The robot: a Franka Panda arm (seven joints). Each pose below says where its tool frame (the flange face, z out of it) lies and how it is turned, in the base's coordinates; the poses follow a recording.
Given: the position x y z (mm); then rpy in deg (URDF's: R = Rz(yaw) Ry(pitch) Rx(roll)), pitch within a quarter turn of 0, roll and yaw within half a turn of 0.
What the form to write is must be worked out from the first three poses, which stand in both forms.
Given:
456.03, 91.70, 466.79, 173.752, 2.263, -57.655
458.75, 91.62, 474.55, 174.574, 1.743, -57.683
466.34, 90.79, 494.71, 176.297, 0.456, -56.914
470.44, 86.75, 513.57, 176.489, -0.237, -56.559
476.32, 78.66, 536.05, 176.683, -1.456, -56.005
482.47, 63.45, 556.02, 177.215, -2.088, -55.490
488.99, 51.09, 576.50, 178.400, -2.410, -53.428
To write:
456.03, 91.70, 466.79, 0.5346, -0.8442, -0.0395, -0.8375, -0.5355, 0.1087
458.75, 91.62, 474.55, 0.5344, -0.8447, -0.0304, -0.8398, -0.5346, 0.0945
466.34, 90.79, 494.71, 0.5459, -0.8378, -0.0080, -0.8358, -0.5452, 0.0646
470.44, 86.75, 513.57, 0.5511, -0.8344, 0.0041, -0.8330, -0.5498, 0.0612
476.32, 78.66, 536.05, 0.5589, -0.8288, 0.0254, -0.8285, -0.5570, 0.0578
482.47, 63.45, 556.02, 0.5662, -0.8235, 0.0364, -0.8241, -0.5644, 0.0486
488.99, 51.09, 576.50, 0.5953, -0.8024, 0.0421, -0.8035, -0.5947, 0.0279

